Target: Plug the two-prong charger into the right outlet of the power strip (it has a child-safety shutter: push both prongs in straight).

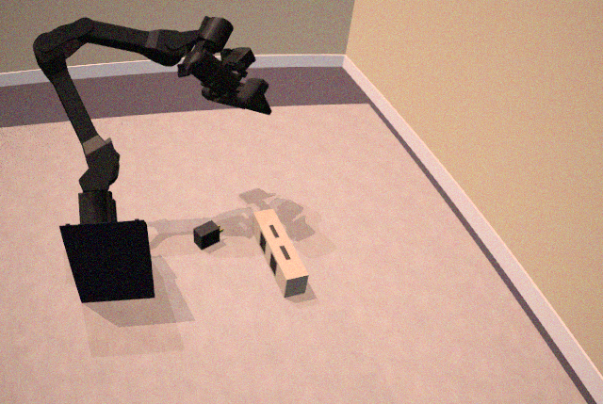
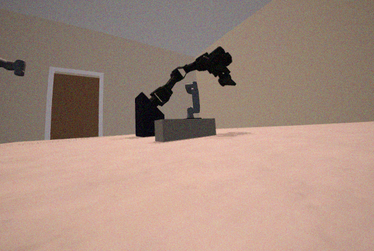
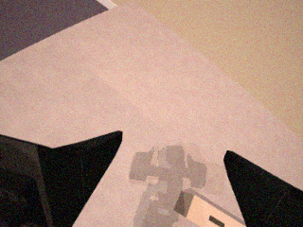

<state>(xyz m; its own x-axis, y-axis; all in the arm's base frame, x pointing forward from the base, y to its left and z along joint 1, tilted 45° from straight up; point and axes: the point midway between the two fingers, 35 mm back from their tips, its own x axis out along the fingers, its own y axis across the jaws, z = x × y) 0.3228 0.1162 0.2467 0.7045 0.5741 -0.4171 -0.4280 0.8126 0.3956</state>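
My gripper tip is now 12 cm past the charger, 16 cm to the left of it and 20 cm above it.
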